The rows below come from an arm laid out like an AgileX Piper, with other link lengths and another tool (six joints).
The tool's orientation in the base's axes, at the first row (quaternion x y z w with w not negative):
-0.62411, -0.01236, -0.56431, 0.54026
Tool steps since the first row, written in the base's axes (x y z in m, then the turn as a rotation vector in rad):
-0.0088, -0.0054, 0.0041, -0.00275, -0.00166, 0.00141
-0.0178, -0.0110, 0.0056, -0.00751, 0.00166, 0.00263
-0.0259, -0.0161, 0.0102, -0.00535, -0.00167, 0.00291
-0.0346, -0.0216, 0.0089, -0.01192, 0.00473, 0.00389
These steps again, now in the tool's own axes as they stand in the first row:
0.0030, -0.0060, -0.0089, 0.00100, -0.00196, -0.00273
0.0041, -0.0103, -0.0186, -0.00182, -0.00712, -0.00347
0.0075, -0.0162, -0.0267, 0.00114, -0.00457, -0.00420
0.0067, -0.0185, -0.0368, -0.00434, -0.01199, -0.00412

